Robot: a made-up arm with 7 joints.
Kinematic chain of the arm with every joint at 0, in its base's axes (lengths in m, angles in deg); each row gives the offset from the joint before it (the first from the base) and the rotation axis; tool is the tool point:
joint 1: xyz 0 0 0.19 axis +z
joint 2: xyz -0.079 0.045 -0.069 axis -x
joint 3: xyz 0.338 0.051 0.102 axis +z
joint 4: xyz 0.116 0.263 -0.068 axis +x
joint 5: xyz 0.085 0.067 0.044 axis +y
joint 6: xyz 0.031 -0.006 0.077 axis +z
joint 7: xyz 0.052 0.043 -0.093 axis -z
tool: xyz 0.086 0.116 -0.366
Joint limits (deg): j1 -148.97..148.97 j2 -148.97..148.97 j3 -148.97..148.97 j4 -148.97..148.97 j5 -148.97..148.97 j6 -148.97..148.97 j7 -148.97..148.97
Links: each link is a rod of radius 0.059 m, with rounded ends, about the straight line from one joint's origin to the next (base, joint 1, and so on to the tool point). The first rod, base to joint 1, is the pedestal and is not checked.
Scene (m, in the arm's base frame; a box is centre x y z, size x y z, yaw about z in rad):
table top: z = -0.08
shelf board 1: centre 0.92 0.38 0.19 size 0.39 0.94 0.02 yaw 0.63
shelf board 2: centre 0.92 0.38 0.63 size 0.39 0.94 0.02 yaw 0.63
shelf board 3: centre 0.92 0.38 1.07 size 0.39 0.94 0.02 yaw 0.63
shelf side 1: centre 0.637 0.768 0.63 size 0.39 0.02 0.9 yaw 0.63
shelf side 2: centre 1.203 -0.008 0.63 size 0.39 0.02 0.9 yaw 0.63
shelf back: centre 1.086 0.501 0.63 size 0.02 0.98 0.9 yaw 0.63
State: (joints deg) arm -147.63 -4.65 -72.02 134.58 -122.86 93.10 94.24
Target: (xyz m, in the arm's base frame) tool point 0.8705 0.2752 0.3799
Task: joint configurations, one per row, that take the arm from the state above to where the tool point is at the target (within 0.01 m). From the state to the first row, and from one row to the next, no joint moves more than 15 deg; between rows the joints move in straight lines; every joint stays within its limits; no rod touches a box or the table.
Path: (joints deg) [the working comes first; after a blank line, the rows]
Joints at the target: -20.49 3.72 10.87 102.57 -67.67 116.30 73.17
Straight joint move there: clear.

1: -133.50 -3.72 -62.81 131.02 -116.73 95.68 91.90
2: -119.38 -2.79 -53.60 127.47 -110.60 98.25 89.56
3: -105.25 -1.86 -44.39 123.91 -104.46 100.83 87.22
4: -91.12 -0.93 -35.18 120.35 -98.33 103.41 84.87
5: -77.00 0.00 -25.97 116.80 -92.20 105.99 82.53
6: -62.87 0.93 -16.76 113.24 -86.07 108.56 80.19
7: -48.74 1.86 -7.55 109.68 -79.93 111.14 77.85
8: -34.62 2.79 1.66 106.13 -73.80 113.72 75.51
9: -20.49 3.72 10.87 102.57 -67.67 116.30 73.17

